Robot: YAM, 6 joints.
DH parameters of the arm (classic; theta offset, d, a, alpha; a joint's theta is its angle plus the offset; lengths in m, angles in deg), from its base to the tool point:
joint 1: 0 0.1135 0.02 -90
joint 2: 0 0 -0.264 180
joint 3: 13.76 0 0.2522 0
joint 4: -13.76 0 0.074 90
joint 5: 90 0 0 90
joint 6: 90 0.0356 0 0
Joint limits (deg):
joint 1: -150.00..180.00
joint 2: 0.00..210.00
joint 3: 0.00..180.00
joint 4: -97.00..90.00
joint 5: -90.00..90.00
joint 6: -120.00..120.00
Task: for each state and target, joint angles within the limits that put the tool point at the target. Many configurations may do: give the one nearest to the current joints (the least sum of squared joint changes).
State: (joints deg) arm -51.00 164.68 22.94 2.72 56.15 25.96
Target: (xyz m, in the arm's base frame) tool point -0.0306 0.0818 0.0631
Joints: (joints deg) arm -83.97 201.59 3.18 3.48 37.84 25.96
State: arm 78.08 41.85 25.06 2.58 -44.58 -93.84
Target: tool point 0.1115 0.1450 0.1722
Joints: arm 45.56 53.99 17.66 1.65 -38.01 -93.84
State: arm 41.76 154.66 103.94 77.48 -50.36 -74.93
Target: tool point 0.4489 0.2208 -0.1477
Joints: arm 23.30 184.74 109.10 65.77 -45.16 -74.93
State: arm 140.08 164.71 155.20 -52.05 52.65 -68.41
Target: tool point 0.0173 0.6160 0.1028
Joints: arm 90.71 174.37 165.19 -25.60 44.53 -68.41
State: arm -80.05 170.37 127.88 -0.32 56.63 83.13
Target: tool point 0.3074 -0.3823 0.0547
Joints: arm -47.55 143.85 98.00 -16.19 61.18 83.13
